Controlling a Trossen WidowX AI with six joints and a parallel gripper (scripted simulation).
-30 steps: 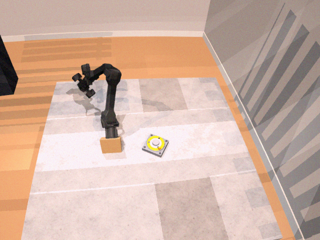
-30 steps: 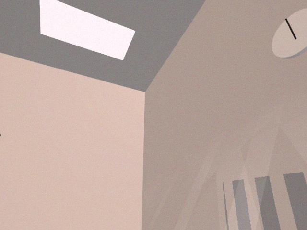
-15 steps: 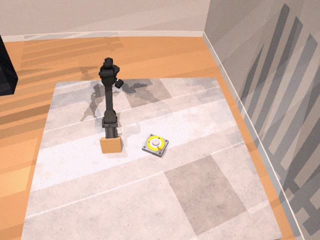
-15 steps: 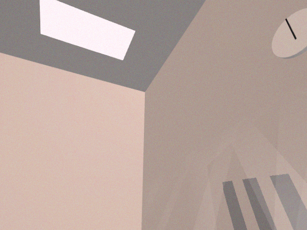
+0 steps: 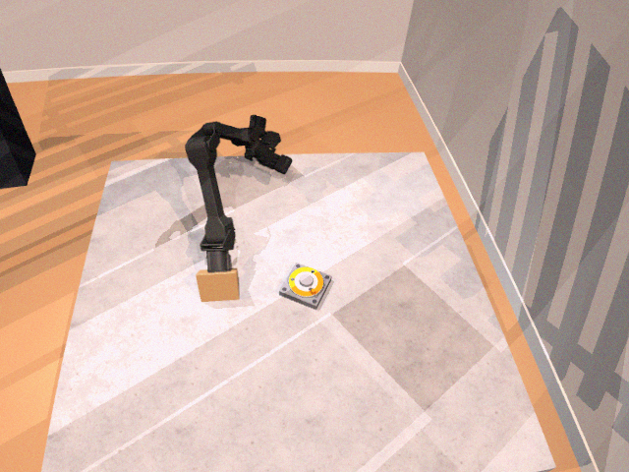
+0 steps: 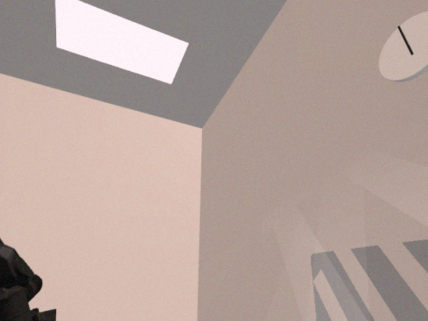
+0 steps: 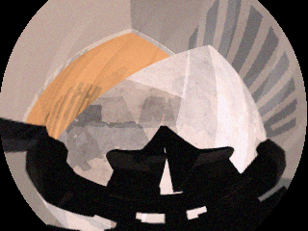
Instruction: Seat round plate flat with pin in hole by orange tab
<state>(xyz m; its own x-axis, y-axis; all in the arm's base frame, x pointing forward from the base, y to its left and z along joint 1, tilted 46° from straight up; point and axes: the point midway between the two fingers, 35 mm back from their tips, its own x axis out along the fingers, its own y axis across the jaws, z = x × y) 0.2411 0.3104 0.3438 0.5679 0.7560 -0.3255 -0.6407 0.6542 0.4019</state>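
My gripper tip is 51 cm to the left of the grey square base and 4 cm above it.
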